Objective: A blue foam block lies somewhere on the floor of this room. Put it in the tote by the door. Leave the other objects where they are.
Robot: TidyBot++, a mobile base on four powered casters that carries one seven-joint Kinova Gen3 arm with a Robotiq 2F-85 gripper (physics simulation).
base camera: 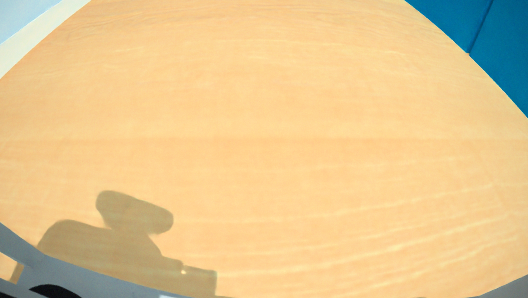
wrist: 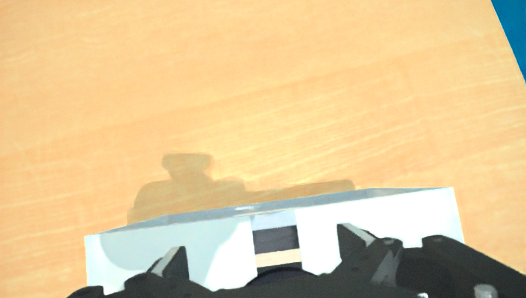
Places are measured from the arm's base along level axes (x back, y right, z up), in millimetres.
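Pixels of known places: gripper, fingertip midpoint: [wrist: 263,251].
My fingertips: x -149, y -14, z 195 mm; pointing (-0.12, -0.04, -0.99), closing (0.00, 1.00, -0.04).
Observation:
Behind a point stands the place of what it marks.
My gripper [wrist: 263,251] {x -149, y -14, z 195 mm} is open, with its two dark fingers wide apart above the white top of my own base in the wrist view. No object shows between the fingers. The blue foam block does not show in the base camera view or in the wrist view. The tote by the door does not show in either view.
Blue panels [base camera: 505,45] {x -879, y 759, z -269 mm} [wrist: 517,30] {x -541, y 803, z -358 mm} stand at the right, with a seam between two of them in the base camera view. A pale wall strip [base camera: 37,37] {x -909, y -981, z -375 mm} runs along the upper left. The robot's shadow [base camera: 132,212] {x -279, y -199, z -397 mm} [wrist: 187,187] {x -212, y -208, z -397 mm} falls on the wooden floor [base camera: 280,100] {x -558, y 5, z -397 mm} [wrist: 225,75] {x -516, y -71, z -397 mm}.

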